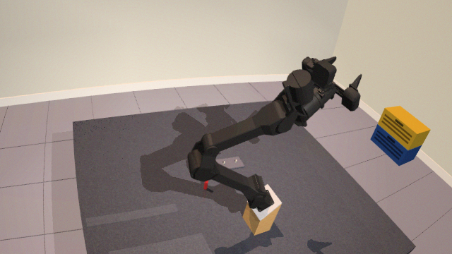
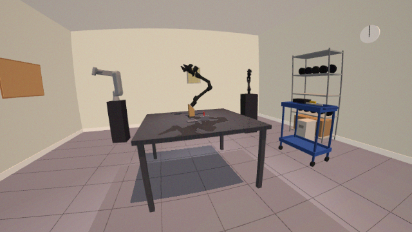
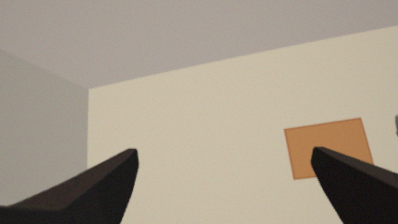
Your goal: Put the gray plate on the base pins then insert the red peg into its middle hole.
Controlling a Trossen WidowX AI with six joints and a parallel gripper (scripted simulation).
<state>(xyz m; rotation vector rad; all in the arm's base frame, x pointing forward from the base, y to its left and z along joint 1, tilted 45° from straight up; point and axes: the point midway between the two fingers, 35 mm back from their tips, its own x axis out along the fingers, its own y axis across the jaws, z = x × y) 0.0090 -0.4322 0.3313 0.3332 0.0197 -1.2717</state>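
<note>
Now: gripper tip 65 cm above the gray plate, 38 cm short of it and 23 cm to the right of it. Also, from my gripper tip: base: 68 cm below, 40 cm ahead, 8 cm to the left; then red peg: 65 cm below, 27 cm ahead, 24 cm to the left.
</note>
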